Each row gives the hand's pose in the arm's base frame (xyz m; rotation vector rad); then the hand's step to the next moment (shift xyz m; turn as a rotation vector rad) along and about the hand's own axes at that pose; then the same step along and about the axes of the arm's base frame.
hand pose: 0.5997 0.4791 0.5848 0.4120 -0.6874 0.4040
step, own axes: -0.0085 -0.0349 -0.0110 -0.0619 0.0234 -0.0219
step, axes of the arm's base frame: 0.0167 -0.0260 -0.0214 -0.0434 0.0169 -0.0518
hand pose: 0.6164 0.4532 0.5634 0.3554 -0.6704 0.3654
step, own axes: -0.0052 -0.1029 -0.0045 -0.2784 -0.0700 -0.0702
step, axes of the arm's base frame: 0.0435 -0.0895 -0.0272 -0.1340 -0.0901 -0.2475
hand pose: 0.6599 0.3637 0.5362 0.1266 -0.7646 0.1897
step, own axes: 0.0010 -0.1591 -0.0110 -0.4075 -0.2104 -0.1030
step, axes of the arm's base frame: 0.0425 -0.1530 -0.0143 -0.1727 -0.2371 -0.3673
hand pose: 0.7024 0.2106 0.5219 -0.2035 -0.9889 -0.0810
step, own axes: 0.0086 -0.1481 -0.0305 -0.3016 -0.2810 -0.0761
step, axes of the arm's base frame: 0.0060 -0.1509 0.0108 -0.1480 -0.2980 -0.2550
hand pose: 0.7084 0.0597 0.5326 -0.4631 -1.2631 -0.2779
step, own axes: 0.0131 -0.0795 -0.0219 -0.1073 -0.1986 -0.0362
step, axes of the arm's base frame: -0.0133 -0.0795 0.0219 -0.0891 -0.1968 -0.0750
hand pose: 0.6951 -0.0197 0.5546 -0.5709 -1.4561 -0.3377
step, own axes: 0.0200 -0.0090 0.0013 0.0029 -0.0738 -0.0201
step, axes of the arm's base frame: -0.0040 -0.0042 0.0212 -0.0232 -0.0715 0.0143
